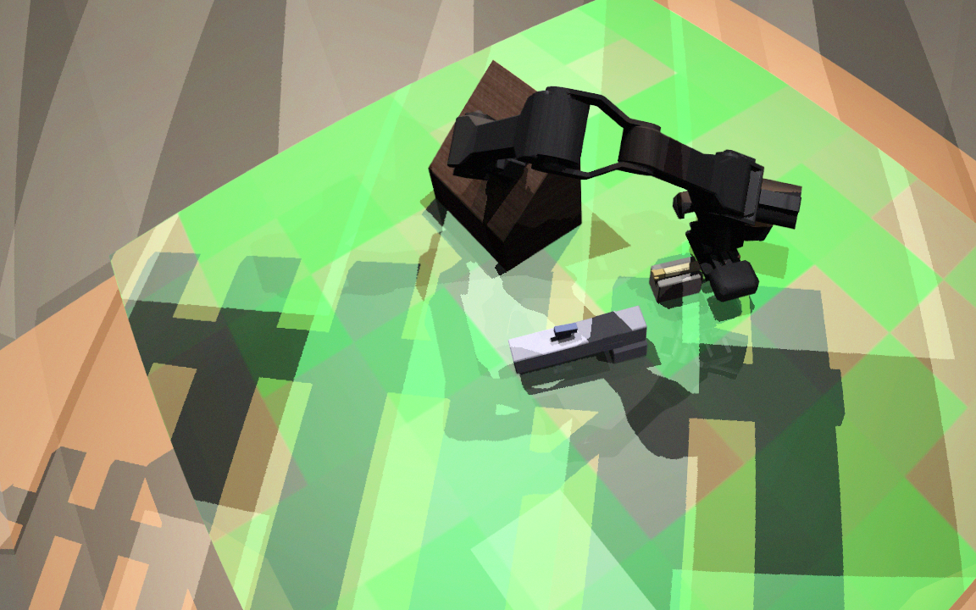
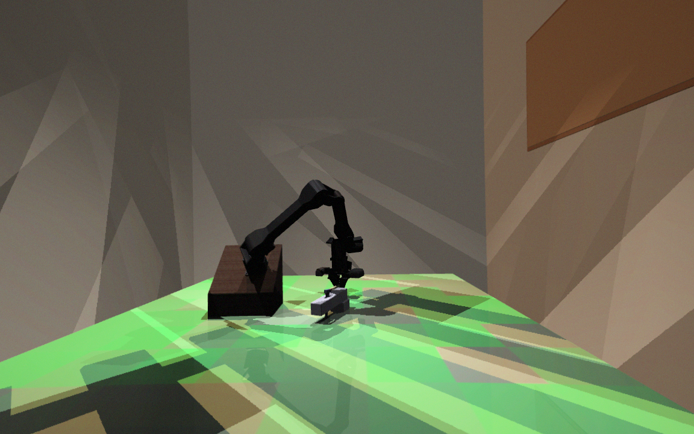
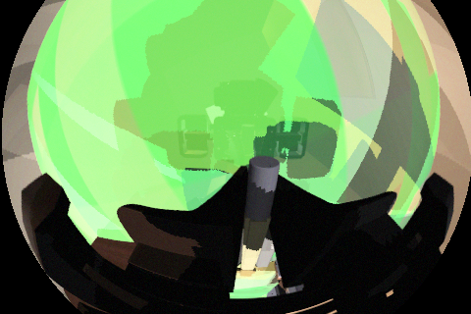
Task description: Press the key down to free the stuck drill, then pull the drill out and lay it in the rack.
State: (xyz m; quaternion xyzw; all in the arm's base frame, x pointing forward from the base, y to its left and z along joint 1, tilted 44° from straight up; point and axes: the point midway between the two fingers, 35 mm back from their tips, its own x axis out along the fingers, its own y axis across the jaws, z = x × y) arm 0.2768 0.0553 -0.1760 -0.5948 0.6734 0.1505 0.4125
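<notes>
Right now my gripper tip is 2 cm past the drill, 4 cm to the left of it and 3 cm below it. Also, from my gripper tip: dark key 2 cm behind, 25 cm to the right, 4 cm above; grey block 1 cm behind, 23 cm to the right, 3 cm above; rack 2 cm behind, 5 cm to the right, 1 cm above.
</notes>
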